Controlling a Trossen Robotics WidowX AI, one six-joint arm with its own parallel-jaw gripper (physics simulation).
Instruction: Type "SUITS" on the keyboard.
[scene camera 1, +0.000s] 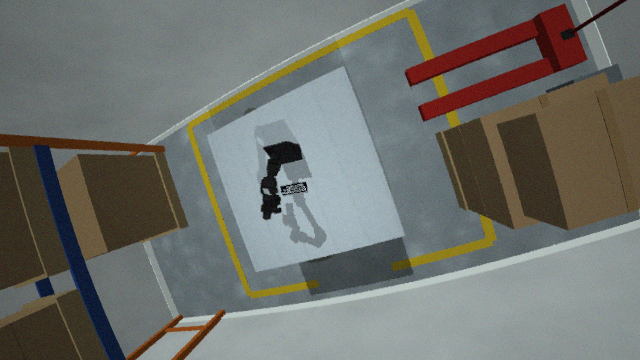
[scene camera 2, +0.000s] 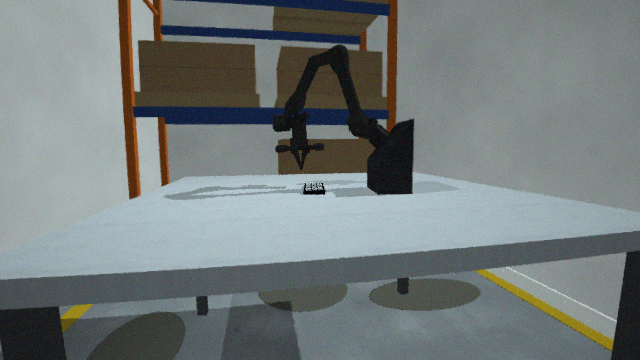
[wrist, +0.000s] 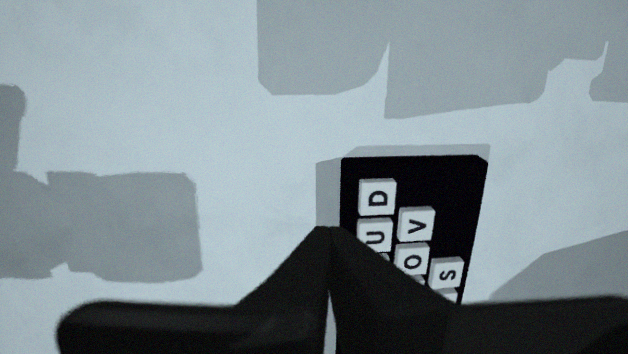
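Where they show: gripper, fingertip midpoint: (scene camera 1: 280, 197) (scene camera 2: 301, 170) (wrist: 327, 239); arm's base at its link origin: (scene camera 1: 275, 155) (scene camera 2: 384, 141).
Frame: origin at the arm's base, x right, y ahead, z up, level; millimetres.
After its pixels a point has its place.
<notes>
The black keyboard (scene camera 1: 294, 188) @[x 19, y 261, z -160 mm] (scene camera 2: 314, 188) @[x -60, y 276, z -157 mm] (wrist: 455, 200) @[x 111, y 225, z -163 mm] with white letter keys lies flat on the table. In the wrist view the D key (wrist: 378, 197) @[x 124, y 264, z -158 mm], V key (wrist: 417, 224) @[x 105, y 247, z -157 mm] and S key (wrist: 446, 273) @[x 72, y 233, z -157 mm] show, with the U key (wrist: 374, 233) @[x 105, y 268, z -157 mm] and O key (wrist: 412, 259) @[x 86, y 251, z -157 mm] partly covered. No I or T key can be read there; the fingers hide the lower part of the keyboard. My gripper (scene camera 2: 301, 168) @[x 136, y 291, z -110 mm] (wrist: 327, 239) @[x 136, y 291, z -110 mm] is shut and empty, pointing down. Its tips hang above the table height, apart from the keys, and appear just left of the keyboard's edge near U in the wrist view.
The white table (scene camera 1: 350, 200) @[x -353, y 491, z -175 mm] (scene camera 2: 320, 230) @[x -497, y 350, z -175 mm] bears the arm's black base (scene camera 1: 284, 152) @[x -72, y 8, z 4 mm] (scene camera 2: 392, 162) @[x -131, y 30, z -70 mm]. Away from the table are a red pallet jack (scene camera 1: 567, 40), stacked cardboard boxes (scene camera 1: 580, 150) and a shelf rack (scene camera 1: 75, 240) (scene camera 2: 128, 100). Arm shadows fall across the table.
</notes>
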